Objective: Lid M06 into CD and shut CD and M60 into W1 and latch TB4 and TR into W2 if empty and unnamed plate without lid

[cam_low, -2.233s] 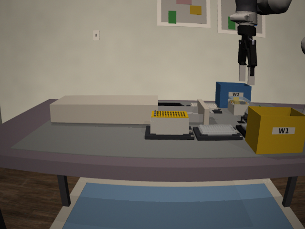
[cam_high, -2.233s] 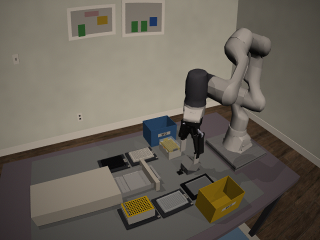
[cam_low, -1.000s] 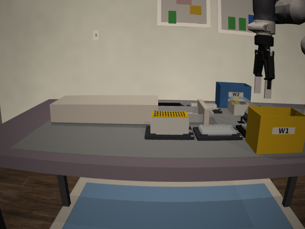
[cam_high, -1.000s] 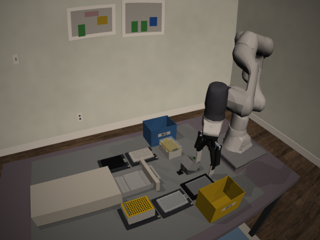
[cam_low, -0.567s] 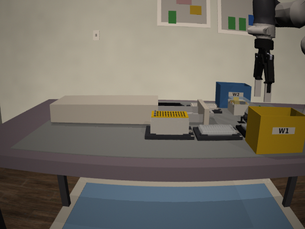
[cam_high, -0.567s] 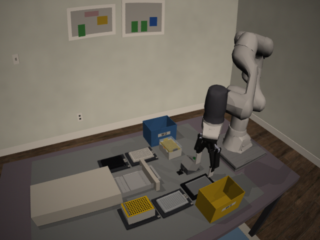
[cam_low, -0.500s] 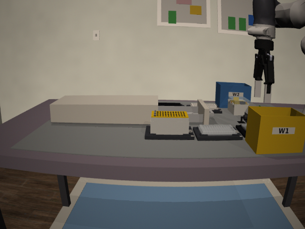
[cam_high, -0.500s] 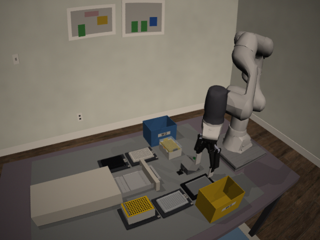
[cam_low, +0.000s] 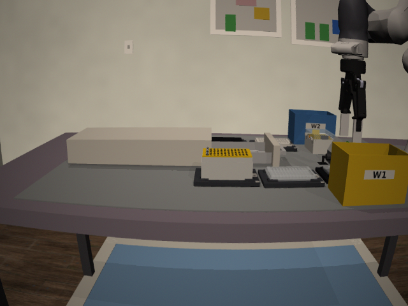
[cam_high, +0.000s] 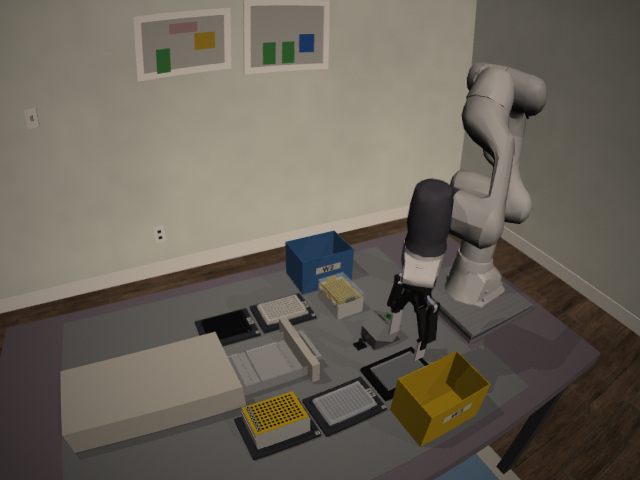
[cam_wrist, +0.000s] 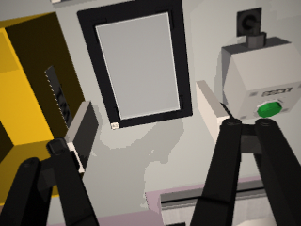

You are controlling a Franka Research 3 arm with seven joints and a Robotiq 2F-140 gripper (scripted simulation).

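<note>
My hand is 130 mm above the black nest. The rest, counted from my hand: green key DONE (50 mm behind, 140 mm to the right, 70 mm below); yellow bin W1 (10 mm behind, 160 mm to the left, 90 mm below); tip box TB4 (320 mm to the right, 90 mm below).
</note>
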